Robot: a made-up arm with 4 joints. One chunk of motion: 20 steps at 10 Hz.
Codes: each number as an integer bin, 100 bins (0 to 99) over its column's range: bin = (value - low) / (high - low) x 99, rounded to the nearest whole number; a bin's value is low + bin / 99 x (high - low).
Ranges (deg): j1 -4.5..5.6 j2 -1..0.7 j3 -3.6..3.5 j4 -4.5..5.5
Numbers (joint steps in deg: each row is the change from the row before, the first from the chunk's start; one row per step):
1: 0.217 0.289 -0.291 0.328
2: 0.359 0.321 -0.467 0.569
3: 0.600 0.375 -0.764 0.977
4: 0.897 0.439 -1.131 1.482
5: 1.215 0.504 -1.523 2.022
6: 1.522 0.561 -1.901 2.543
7: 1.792 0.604 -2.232 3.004
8: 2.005 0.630 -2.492 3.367
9: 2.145 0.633 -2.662 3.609
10: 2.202 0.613 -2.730 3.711
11: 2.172 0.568 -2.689 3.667
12: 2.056 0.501 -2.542 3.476
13: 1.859 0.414 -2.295 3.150
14: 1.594 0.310 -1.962 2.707
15: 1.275 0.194 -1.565 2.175
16: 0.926 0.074 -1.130 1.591
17: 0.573 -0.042 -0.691 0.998
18: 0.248 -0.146 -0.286 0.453
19: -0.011 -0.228 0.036 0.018
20: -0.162 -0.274 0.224 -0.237
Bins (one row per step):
1: 46 75 46 48
2: 48 77 44 50
3: 50 80 40 54
4: 53 84 34 59
5: 56 88 29 65
6: 59 91 24 70
7: 62 93 19 74
8: 64 95 15 78
9: 65 95 13 80
10: 66 94 12 81
11: 65 91 13 81
12: 64 87 15 79
13: 62 82 18 76
14: 60 76 23 71
15: 57 70 28 66
16: 53 63 34 60
17: 50 56 41 54
18: 47 50 46 49
19: 44 45 51 45
20: 43 42 53 42

